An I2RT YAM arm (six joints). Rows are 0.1 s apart.
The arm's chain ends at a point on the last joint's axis. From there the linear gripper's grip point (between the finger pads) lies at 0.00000 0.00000 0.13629 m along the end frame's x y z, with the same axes.
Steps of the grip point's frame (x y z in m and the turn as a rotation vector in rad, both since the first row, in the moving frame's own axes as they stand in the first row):
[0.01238, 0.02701, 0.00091, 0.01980, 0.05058, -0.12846]
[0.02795, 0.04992, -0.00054, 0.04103, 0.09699, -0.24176]
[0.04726, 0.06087, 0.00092, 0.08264, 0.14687, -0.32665]
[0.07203, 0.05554, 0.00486, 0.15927, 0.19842, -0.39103]
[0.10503, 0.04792, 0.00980, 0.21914, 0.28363, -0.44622]
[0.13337, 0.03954, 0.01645, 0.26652, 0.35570, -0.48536]
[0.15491, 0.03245, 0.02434, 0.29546, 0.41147, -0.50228]
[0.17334, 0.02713, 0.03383, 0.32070, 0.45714, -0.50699]
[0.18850, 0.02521, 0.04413, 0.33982, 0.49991, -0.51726]
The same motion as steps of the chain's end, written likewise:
[0.00568, 0.03014, 0.00111, 0.01980, 0.05058, -0.12846]
[0.01556, 0.05704, 0.00021, 0.04103, 0.09699, -0.24176]
[0.02951, 0.07511, 0.00283, 0.08264, 0.14687, -0.32665]
[0.05013, 0.08166, 0.00919, 0.15927, 0.19842, -0.39103]
[0.07493, 0.08457, 0.01832, 0.21914, 0.28363, -0.44622]
[0.09682, 0.08464, 0.02943, 0.26652, 0.35570, -0.48536]
[0.11316, 0.08289, 0.04110, 0.29546, 0.41147, -0.50228]
[0.12734, 0.08187, 0.05409, 0.32070, 0.45714, -0.50699]
[0.13869, 0.08350, 0.06774, 0.33982, 0.49991, -0.51726]

